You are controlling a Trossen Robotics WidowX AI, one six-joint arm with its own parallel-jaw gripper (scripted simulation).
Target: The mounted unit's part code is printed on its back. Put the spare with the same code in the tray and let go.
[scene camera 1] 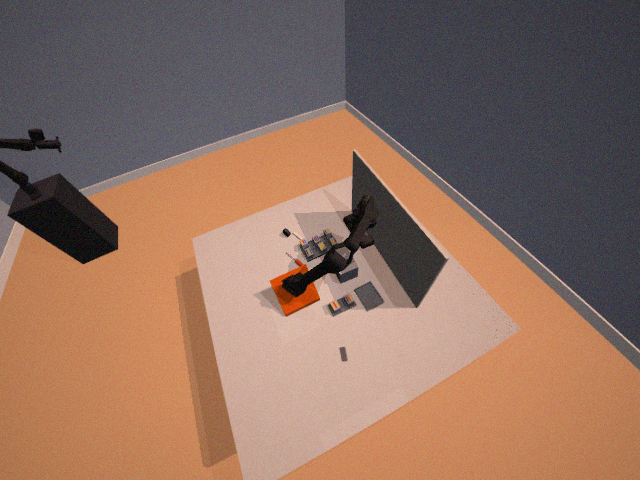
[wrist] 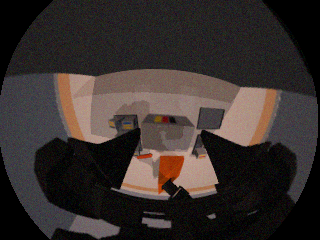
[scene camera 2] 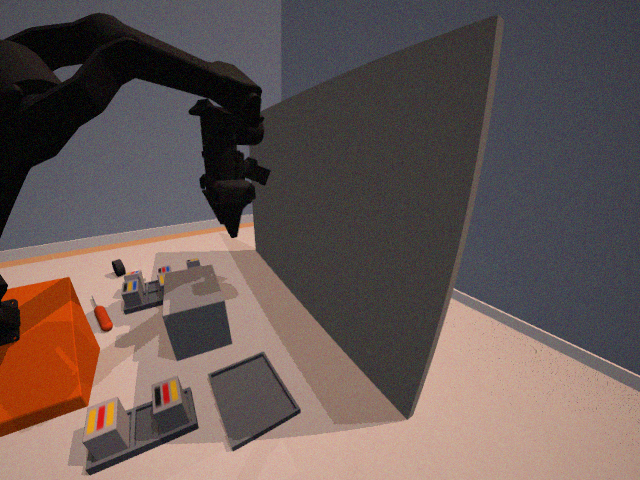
Note:
My gripper is open, with nothing in its grasp. Further things: a flat grey tray, a mounted unit and a tall grey panel.
My gripper is seen too in the wrist view.

